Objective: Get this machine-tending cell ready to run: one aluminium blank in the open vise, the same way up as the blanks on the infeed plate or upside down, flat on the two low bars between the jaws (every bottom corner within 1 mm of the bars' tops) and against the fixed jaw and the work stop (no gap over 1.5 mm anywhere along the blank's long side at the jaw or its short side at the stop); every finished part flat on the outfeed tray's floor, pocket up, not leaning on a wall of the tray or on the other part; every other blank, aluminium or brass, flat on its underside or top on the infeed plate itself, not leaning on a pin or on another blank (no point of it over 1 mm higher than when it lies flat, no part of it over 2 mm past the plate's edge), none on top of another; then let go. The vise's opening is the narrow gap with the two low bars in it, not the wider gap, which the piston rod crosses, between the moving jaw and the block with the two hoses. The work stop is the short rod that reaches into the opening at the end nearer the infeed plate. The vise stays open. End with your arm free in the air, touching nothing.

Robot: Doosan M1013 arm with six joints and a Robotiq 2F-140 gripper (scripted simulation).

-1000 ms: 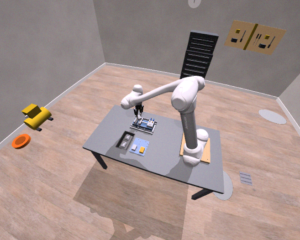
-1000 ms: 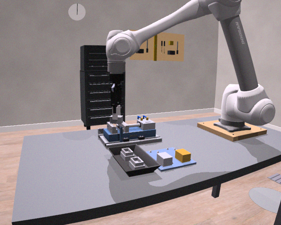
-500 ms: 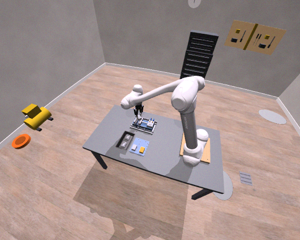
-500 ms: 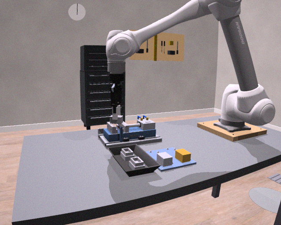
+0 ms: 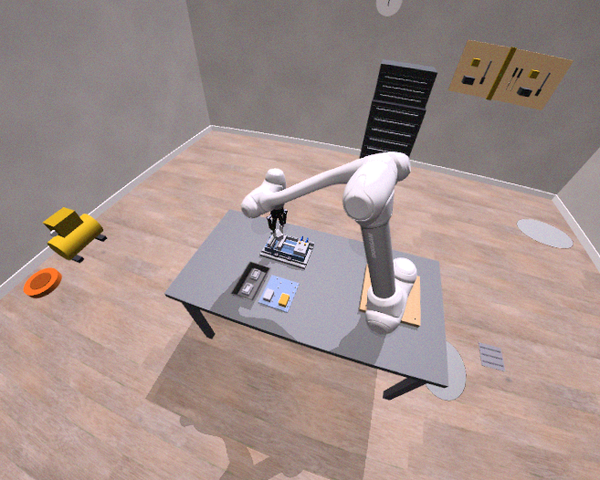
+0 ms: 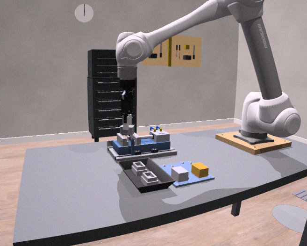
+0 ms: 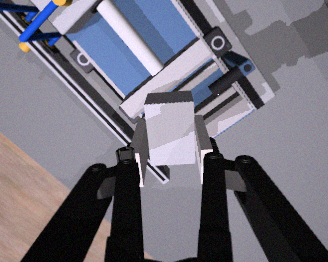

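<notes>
Right now my hand is 30 mm short of the fixed jaw, 20 mm to the right of it and 80 mm above it. From my hand the other things lie so: piston rod (90 mm behind, 10 mm to the left, 80 mm below); dark work stop rod (70 mm to the left, 70 mm below); moving jaw (40 mm behind, 20 mm to the left, 80 mm below).
</notes>
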